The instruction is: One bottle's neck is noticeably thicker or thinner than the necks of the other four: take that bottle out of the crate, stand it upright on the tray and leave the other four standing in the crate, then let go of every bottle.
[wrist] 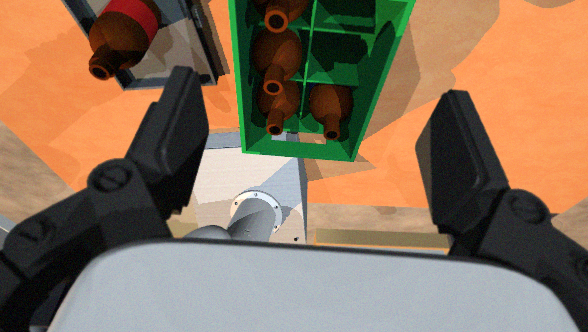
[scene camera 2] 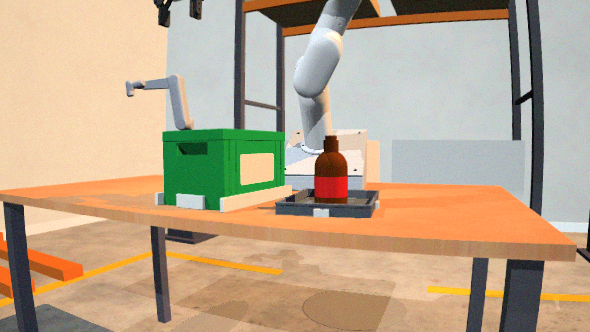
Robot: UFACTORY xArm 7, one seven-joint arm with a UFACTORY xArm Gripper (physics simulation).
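Seen in the pictures: gripper, between the fingertips: [wrist: 317, 108] [scene camera 2: 179, 22]; arm's base, origin of its link: [wrist: 256, 213] [scene camera 2: 319, 144].
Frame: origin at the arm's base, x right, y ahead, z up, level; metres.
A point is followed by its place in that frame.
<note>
A brown bottle with a red label [scene camera 2: 331, 167] @[y 0.453, x -0.189, z -0.051 m] [wrist: 125, 32] @[y 0.443, x -0.152, z -0.039 m] stands upright on the dark tray [scene camera 2: 295, 208] @[y 0.534, x -0.141, z -0.128 m] [wrist: 150, 85] @[y 0.279, x -0.200, z -0.121 m]. The green crate [scene camera 2: 195, 172] @[y 0.546, x 0.096, z -0.062 m] [wrist: 300, 152] @[y 0.279, x 0.096, z 0.027 m] stands beside the tray. In the wrist view, several brown bottles stand in its compartments: a bottle [wrist: 275, 52] @[y 0.433, x 0.055, z -0.022 m] in the left row, another bottle [wrist: 280, 102] @[y 0.345, x 0.061, z -0.019 m] nearer the end wall, a bottle [wrist: 331, 102] @[y 0.346, x 0.141, z -0.023 m] in the right row, and one cut by the top edge. The crate's walls hide them in the scene view. My gripper [scene camera 2: 180, 17] @[y 0.605, x 0.097, z 0.262 m] [wrist: 317, 108] @[y 0.605, x 0.097, z 0.262 m] is open and empty, high above the crate, apart from every bottle.
The crate and tray stand on an orange table [scene camera 2: 450, 215] @[y 0.443, x -0.437, z -0.142 m] [wrist: 395, 182] @[y -0.052, x 0.371, z -0.142 m]. Pale rails [scene camera 2: 257, 198] @[y 0.438, x -0.002, z -0.128 m] edge the crate. The arm's base [scene camera 2: 325, 165] [wrist: 220, 175] @[y 0.074, x -0.086, z -0.056 m] is behind them. A small grey jointed arm [scene camera 2: 180, 102] shows behind the crate. A tall shelf rack [scene camera 2: 240, 65] stands at the back.
</note>
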